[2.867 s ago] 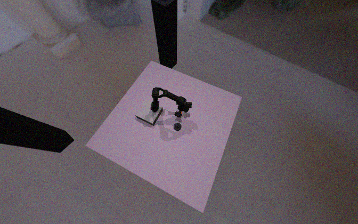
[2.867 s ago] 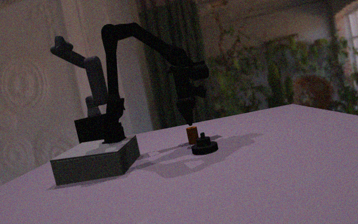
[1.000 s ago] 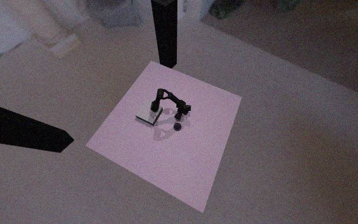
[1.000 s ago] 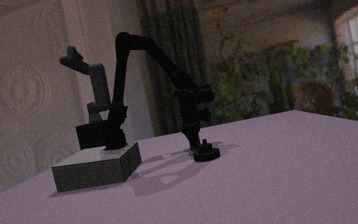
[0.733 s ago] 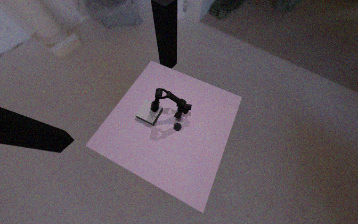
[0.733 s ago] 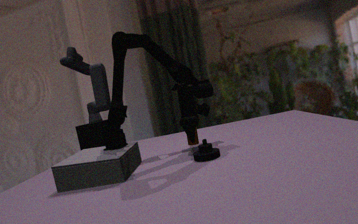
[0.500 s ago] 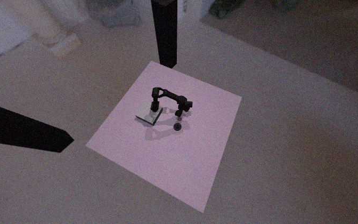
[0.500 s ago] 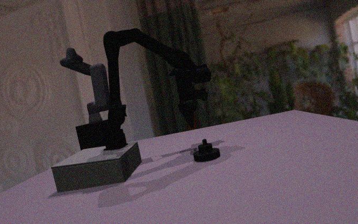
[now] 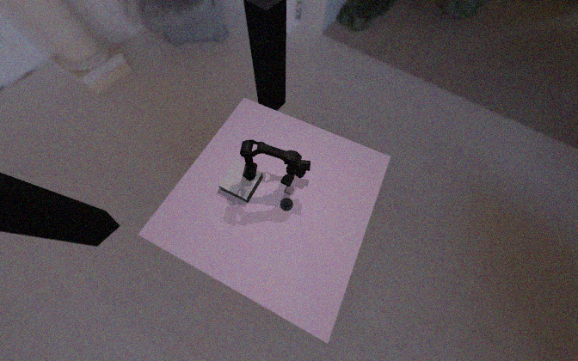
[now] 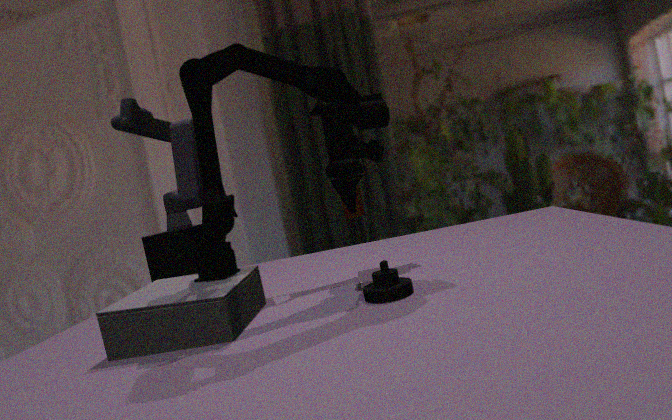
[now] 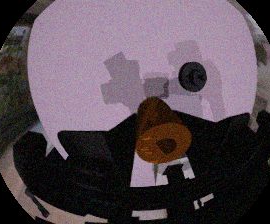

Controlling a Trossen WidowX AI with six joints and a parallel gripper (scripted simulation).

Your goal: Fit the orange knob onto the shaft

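Now: gripper tip 7 cm short of the round pedestal, 13 cm to the left of it and 11 cm above it. Round my gripper tip: orange knob (2 cm above).
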